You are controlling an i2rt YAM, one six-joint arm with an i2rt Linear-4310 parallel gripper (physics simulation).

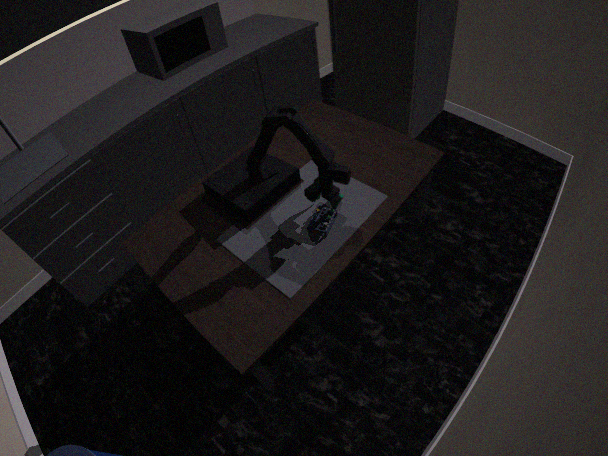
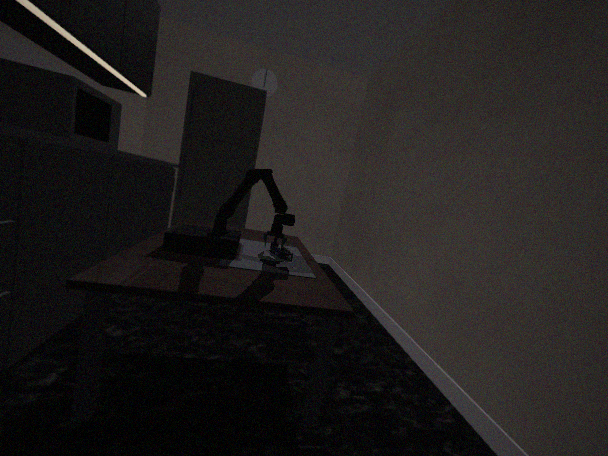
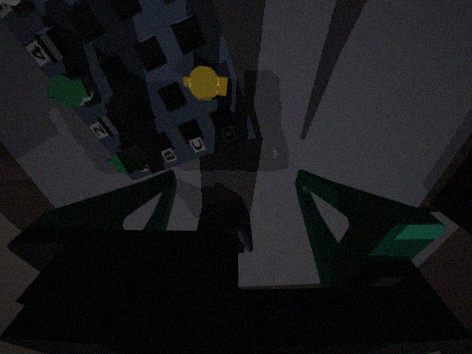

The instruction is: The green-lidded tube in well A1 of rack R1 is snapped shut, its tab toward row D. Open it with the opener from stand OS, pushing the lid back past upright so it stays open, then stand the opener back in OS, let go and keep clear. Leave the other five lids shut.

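Where they show: gripper, fingertip midpoint: [image 1: 326, 204] [image 3: 236, 176]; arm's base, origin of the base link: [image 1: 257, 179] [image 2: 219, 233].
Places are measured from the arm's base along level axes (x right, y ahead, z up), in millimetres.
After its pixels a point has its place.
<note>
Rack R1 [image 3: 145, 22] {x -87, y 338, z -48 mm} [image 1: 322, 223] {x -78, y 386, z -36 mm} is a blue block with labelled rows and columns. The green lid [image 3: 118, 162] {x -149, y 355, z -36 mm} at its A1 corner is low and partly in shadow; whether it is snapped shut cannot be told. A second green lid [image 3: 68, 91] {x -116, y 370, z -36 mm} and a yellow lid [image 3: 205, 82] {x -104, y 311, z -36 mm} sit farther along the rack. My gripper [image 3: 236, 176] {x -168, y 288, z -65 mm} [image 1: 330, 202] {x -168, y 288, z -65 mm} [image 2: 276, 242] {x -168, y 288, z -65 mm} is open beside the rack's row-letter end, its green fingers wide apart. A dark upright shape [image 3: 225, 212] {x -204, y 291, z -62 mm} stands between and below the fingers, touching neither; opener and stand OS cannot be told apart there.
A pale mat [image 1: 367, 195] {x -347, y 362, z -78 mm} [image 2: 305, 271] {x 146, y 499, z -78 mm} lies under the rack on the brown table [image 1: 240, 345] {x 478, y 594, z -81 mm} [image 2: 320, 301] {x 498, y 564, z -81 mm}. The arm's dark base [image 1: 225, 192] {x 157, y -31, z 1 mm} [image 2: 200, 242] {x 180, y -29, z -27 mm} stands beside the mat. Part of a white lid [image 3: 10, 6] shows at the rack's far end. Shadows cross the mat.
</note>
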